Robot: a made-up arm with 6 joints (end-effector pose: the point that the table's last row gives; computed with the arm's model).
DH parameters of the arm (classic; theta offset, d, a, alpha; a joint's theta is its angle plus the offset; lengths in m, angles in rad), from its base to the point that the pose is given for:
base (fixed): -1.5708 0.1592 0 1.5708
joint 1: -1.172 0 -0.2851 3.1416
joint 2: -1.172 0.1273 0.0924 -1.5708
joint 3: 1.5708 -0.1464 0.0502 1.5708
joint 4: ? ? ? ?
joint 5: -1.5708 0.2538 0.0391 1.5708
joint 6: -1.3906 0 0.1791 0
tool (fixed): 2.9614 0.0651 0 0
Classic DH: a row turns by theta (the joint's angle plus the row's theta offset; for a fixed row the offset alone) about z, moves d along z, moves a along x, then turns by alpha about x.
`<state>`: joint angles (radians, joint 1 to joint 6).
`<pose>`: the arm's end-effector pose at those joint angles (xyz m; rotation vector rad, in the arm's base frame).
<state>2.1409 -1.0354 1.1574 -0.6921 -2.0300 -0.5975</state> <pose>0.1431 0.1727 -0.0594 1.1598 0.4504 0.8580</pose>
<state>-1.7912 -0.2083 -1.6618 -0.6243 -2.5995 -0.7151</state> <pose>0.1404 -0.2361 0.0554 -0.5889 -2.1794 -0.8154</pose>
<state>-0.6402 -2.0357 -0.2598 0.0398 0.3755 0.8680</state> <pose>0.2926 -0.0499 0.6995 -0.8760 0.6178 0.9908</pose>
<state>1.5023 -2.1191 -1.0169 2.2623 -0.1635 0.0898</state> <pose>0.1343 0.3654 -0.2186 -1.2870 0.9472 2.0535</pose>
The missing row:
joint 4: 1.5708 -0.0038 0.0784 -1.5708
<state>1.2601 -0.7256 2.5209 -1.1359 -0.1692 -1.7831</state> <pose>0.1959 0.2811 0.3879 -1.2347 0.9377 2.4401</pose>
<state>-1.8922 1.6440 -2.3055 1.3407 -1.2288 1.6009</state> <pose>0.2162 0.0607 -0.1767 0.3869 -1.6258 -2.1031</pose>
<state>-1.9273 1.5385 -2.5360 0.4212 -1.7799 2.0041</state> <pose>-0.1294 -0.1244 -0.1695 -0.3421 -1.1334 -0.9133</pose>
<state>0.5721 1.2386 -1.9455 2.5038 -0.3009 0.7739</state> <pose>0.3414 -0.0615 0.3472 1.5981 -2.6209 -0.0190</pose>
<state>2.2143 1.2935 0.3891 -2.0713 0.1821 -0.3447</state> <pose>0.0268 0.1701 0.0212 -0.3485 1.6302 -1.5196</pose>
